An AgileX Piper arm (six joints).
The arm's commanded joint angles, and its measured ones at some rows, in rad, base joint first. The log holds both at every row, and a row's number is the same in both.
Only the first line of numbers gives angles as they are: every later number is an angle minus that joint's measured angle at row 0.
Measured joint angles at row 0: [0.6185 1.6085 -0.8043 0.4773 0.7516 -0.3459]
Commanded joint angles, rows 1 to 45: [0.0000 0.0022 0.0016 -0.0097 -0.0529 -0.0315]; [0.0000 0.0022 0.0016 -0.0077 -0.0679 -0.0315]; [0.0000 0.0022 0.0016 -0.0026 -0.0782 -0.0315]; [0.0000 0.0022 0.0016 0.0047 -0.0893 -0.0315]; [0.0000 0.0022 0.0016 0.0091 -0.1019 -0.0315]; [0.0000 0.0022 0.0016 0.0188 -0.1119 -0.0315]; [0.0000 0.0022 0.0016 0.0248 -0.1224 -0.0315]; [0.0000 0.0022 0.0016 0.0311 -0.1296 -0.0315]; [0.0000 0.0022 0.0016 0.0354 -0.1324 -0.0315]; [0.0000 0.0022 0.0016 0.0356 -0.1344 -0.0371]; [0.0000 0.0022 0.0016 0.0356 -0.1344 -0.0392]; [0.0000 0.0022 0.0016 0.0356 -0.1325 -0.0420]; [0.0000 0.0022 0.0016 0.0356 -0.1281 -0.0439]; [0.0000 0.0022 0.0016 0.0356 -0.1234 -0.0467]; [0.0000 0.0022 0.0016 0.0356 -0.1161 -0.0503]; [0.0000 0.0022 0.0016 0.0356 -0.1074 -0.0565]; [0.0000 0.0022 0.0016 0.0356 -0.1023 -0.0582]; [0.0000 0.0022 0.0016 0.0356 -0.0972 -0.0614]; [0.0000 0.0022 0.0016 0.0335 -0.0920 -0.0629]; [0.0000 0.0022 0.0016 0.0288 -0.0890 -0.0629]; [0.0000 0.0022 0.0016 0.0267 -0.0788 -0.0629]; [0.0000 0.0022 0.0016 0.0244 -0.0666 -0.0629]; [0.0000 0.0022 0.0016 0.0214 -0.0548 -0.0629]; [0.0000 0.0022 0.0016 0.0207 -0.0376 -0.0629]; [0.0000 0.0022 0.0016 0.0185 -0.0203 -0.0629]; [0.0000 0.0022 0.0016 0.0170 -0.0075 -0.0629]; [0.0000 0.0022 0.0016 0.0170 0.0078 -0.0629]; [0.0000 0.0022 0.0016 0.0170 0.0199 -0.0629]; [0.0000 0.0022 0.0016 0.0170 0.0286 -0.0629]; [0.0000 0.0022 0.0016 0.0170 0.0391 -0.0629]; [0.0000 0.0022 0.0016 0.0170 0.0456 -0.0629]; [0.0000 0.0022 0.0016 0.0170 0.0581 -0.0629]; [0.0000 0.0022 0.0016 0.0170 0.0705 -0.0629]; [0.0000 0.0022 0.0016 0.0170 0.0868 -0.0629]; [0.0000 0.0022 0.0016 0.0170 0.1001 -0.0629]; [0.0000 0.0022 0.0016 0.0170 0.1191 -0.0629]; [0.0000 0.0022 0.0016 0.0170 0.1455 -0.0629]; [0.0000 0.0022 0.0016 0.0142 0.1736 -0.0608]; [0.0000 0.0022 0.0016 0.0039 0.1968 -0.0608]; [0.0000 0.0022 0.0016 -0.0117 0.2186 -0.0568]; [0.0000 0.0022 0.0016 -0.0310 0.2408 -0.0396]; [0.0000 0.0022 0.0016 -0.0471 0.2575 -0.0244]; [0.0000 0.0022 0.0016 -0.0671 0.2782 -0.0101]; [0.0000 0.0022 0.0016 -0.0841 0.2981 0.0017]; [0.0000 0.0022 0.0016 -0.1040 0.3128 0.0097]
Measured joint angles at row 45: [0.0000 0.0000 -0.0032 -0.0230 0.1935 -0.0124]
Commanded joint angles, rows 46 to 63: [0.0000 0.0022 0.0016 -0.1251 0.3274 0.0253]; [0.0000 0.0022 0.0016 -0.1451 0.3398 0.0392]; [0.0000 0.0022 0.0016 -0.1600 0.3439 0.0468]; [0.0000 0.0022 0.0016 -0.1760 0.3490 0.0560]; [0.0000 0.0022 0.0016 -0.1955 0.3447 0.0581]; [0.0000 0.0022 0.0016 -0.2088 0.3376 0.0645]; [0.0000 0.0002 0.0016 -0.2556 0.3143 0.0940]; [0.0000 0.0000 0.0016 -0.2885 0.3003 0.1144]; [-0.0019 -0.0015 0.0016 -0.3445 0.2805 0.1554]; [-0.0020 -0.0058 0.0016 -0.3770 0.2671 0.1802]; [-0.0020 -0.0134 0.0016 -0.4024 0.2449 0.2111]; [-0.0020 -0.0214 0.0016 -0.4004 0.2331 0.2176]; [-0.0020 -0.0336 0.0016 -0.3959 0.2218 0.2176]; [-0.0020 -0.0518 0.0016 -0.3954 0.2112 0.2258]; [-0.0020 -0.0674 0.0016 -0.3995 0.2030 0.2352]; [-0.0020 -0.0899 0.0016 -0.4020 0.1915 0.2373]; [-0.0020 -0.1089 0.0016 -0.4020 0.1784 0.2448]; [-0.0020 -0.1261 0.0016 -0.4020 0.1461 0.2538]
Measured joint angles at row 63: [0.0026 -0.0688 0.0025 -0.3887 0.2031 0.2316]
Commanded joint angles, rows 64 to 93: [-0.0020 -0.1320 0.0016 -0.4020 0.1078 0.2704]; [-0.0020 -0.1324 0.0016 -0.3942 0.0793 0.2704]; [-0.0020 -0.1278 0.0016 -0.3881 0.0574 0.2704]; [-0.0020 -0.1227 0.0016 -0.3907 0.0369 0.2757]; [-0.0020 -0.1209 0.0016 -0.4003 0.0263 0.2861]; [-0.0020 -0.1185 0.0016 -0.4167 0.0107 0.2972]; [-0.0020 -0.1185 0.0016 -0.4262 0.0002 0.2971]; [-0.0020 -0.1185 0.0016 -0.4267 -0.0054 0.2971]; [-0.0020 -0.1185 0.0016 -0.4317 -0.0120 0.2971]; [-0.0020 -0.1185 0.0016 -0.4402 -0.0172 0.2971]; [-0.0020 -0.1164 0.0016 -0.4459 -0.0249 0.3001]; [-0.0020 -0.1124 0.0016 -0.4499 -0.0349 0.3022]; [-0.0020 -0.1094 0.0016 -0.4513 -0.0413 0.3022]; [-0.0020 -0.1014 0.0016 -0.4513 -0.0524 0.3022]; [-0.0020 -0.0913 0.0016 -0.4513 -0.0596 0.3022]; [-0.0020 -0.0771 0.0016 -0.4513 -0.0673 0.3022]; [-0.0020 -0.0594 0.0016 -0.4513 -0.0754 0.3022]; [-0.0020 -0.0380 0.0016 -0.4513 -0.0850 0.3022]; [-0.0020 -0.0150 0.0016 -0.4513 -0.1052 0.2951]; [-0.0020 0.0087 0.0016 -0.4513 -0.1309 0.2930]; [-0.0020 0.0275 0.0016 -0.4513 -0.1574 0.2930]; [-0.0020 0.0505 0.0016 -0.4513 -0.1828 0.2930]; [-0.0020 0.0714 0.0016 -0.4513 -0.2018 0.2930]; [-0.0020 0.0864 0.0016 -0.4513 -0.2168 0.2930]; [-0.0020 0.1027 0.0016 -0.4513 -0.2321 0.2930]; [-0.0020 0.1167 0.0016 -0.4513 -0.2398 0.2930]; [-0.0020 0.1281 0.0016 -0.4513 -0.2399 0.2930]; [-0.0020 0.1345 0.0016 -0.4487 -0.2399 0.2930]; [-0.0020 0.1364 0.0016 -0.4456 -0.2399 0.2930]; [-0.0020 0.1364 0.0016 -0.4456 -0.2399 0.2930]
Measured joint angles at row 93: [0.0026 0.1223 0.0025 -0.4416 -0.2235 0.2955]
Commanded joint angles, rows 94 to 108: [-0.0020 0.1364 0.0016 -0.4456 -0.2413 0.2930]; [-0.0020 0.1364 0.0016 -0.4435 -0.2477 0.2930]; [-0.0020 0.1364 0.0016 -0.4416 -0.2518 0.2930]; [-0.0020 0.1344 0.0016 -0.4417 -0.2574 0.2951]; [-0.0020 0.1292 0.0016 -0.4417 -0.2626 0.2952]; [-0.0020 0.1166 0.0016 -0.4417 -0.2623 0.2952]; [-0.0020 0.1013 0.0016 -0.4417 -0.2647 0.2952]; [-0.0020 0.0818 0.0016 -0.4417 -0.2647 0.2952]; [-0.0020 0.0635 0.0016 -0.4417 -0.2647 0.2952]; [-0.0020 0.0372 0.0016 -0.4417 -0.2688 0.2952]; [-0.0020 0.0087 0.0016 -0.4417 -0.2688 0.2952]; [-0.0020 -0.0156 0.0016 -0.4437 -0.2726 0.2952]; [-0.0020 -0.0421 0.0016 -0.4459 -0.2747 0.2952]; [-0.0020 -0.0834 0.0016 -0.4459 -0.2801 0.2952]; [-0.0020 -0.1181 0.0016 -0.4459 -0.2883 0.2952]
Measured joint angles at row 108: [0.0026 -0.0041 0.0025 -0.4416 -0.2656 0.2915]
